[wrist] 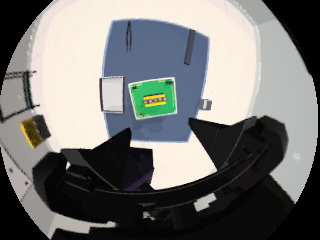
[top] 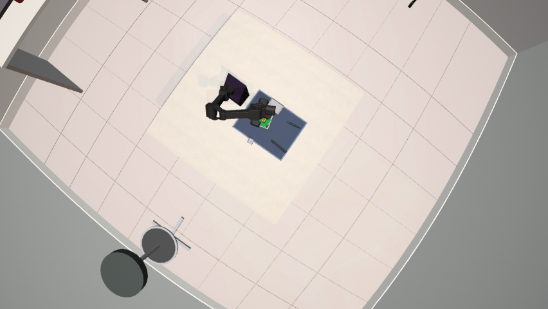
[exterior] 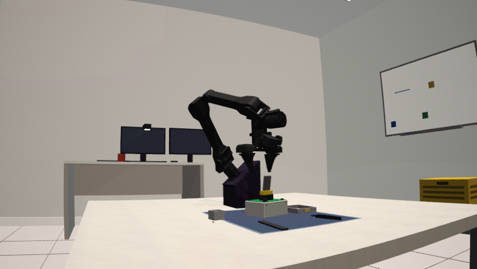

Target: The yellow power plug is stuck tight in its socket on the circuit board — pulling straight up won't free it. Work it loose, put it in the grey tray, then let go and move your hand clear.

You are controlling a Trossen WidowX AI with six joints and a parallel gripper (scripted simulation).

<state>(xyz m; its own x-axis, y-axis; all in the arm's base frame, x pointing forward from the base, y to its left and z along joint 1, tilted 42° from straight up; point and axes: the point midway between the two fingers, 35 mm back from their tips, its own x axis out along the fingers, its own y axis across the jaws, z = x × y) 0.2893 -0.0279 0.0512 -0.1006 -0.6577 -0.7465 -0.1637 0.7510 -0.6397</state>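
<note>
The yellow power plug is 7 cm below my gripper tip, 3 cm ahead of it and 1 cm to the left of it. Round my gripper tip: grey tray: 15 cm below, 14 cm to the left, 4 cm ahead; blue mat: 15 cm below, 8 cm ahead.
</note>
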